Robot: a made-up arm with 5 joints.
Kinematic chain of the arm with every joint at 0, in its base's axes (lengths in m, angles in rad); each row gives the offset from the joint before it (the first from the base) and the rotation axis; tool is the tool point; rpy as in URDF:
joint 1: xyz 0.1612 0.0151 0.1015 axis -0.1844 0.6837 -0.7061
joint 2: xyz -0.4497 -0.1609 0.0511 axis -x
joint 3: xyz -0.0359 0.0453 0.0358 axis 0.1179 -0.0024 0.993
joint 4: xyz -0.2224 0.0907 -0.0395 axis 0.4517 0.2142 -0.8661
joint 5: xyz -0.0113 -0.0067 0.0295 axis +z
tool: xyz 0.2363 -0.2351 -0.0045 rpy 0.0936 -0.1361 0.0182
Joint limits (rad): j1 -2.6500..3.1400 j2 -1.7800..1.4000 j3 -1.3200..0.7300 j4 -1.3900..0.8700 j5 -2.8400..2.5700
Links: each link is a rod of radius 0.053 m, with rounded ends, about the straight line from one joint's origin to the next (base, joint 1, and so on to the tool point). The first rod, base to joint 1, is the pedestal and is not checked.
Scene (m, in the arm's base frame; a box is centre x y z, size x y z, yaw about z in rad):
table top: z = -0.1
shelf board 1: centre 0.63 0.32 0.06 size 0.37 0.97 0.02 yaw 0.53
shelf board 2: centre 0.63 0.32 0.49 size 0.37 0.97 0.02 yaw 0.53
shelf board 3: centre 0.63 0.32 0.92 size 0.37 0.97 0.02 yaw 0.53
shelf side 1: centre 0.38 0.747 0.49 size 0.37 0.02 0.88 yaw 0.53
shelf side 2: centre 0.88 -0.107 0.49 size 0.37 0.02 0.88 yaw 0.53
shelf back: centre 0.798 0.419 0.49 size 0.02 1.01 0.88 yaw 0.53
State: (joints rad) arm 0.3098 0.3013 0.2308 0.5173 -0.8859
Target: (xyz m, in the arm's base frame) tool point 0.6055 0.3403 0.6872
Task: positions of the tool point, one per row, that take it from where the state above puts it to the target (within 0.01 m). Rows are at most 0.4 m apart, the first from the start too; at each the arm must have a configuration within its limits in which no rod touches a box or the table.
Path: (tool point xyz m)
1: -0.7926 0.0842 0.4144
2: -0.7047 0.3857 0.4974
3: -0.4468 0.5959 0.6115
4: -0.1034 0.6223 0.7102
5: 0.1971 0.4582 0.7435
6: 0.3475 0.1891 0.6872
7: 0.4729 0.2718 0.7060
8: 0.6055 0.3403 0.6872

